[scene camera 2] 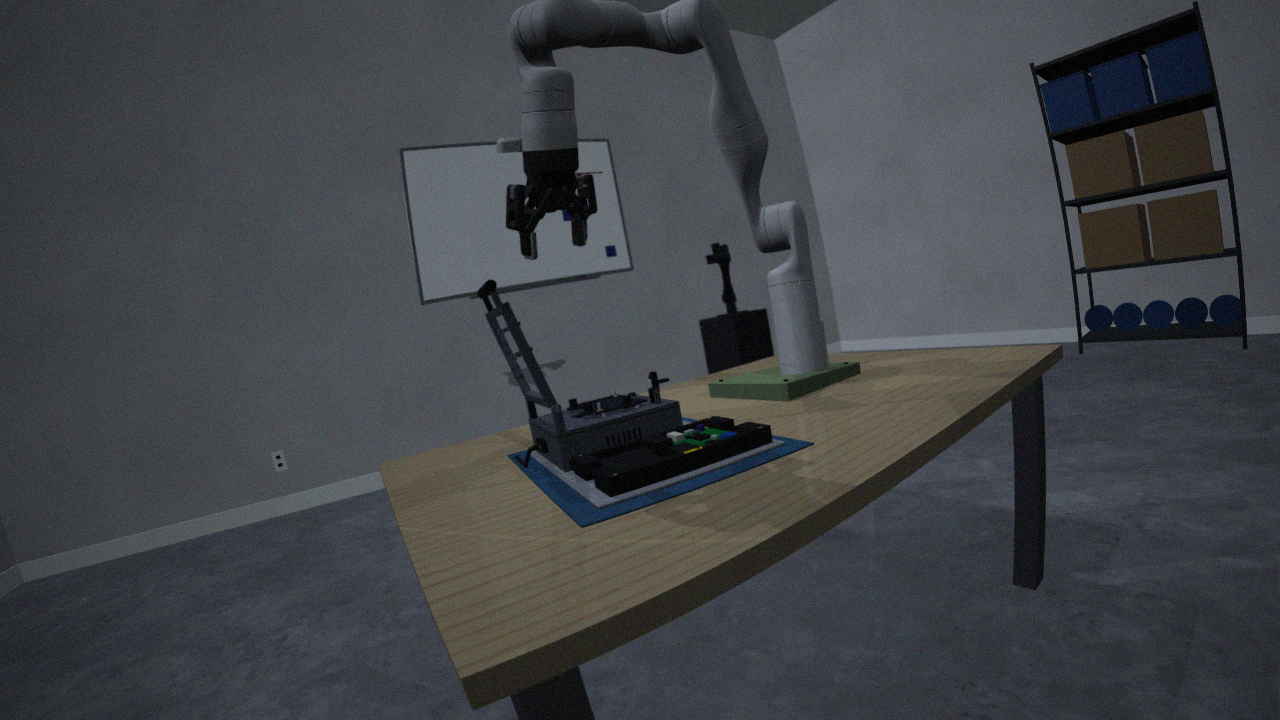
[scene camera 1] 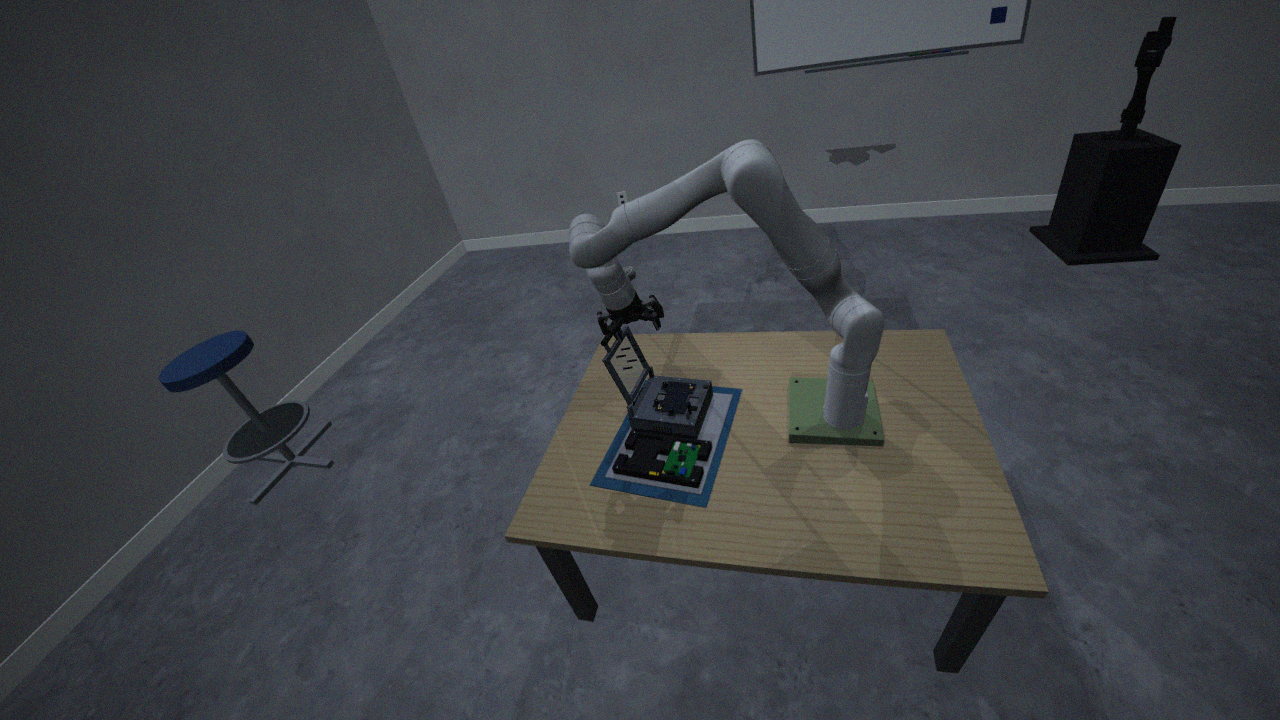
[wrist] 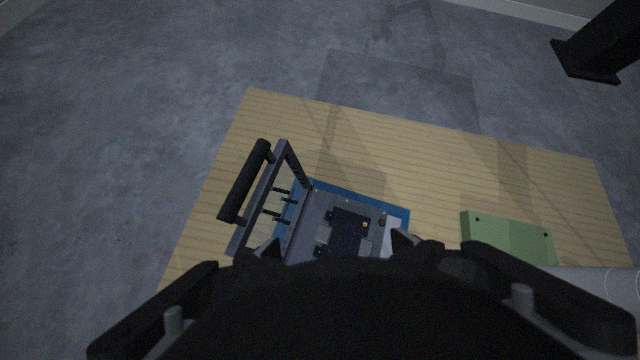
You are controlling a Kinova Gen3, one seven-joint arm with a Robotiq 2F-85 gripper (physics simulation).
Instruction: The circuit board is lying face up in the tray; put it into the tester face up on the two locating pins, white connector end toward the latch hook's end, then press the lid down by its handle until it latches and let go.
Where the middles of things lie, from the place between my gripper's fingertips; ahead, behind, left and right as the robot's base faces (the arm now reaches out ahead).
The lid [scene camera 2: 502,321] lies 70 mm ahead of my hand, 50 mm to the right of it and 120 mm below it. Also, from my hand: green circuit board [scene camera 1: 682,457] (80 mm behind, 150 mm to the left, 280 mm below).
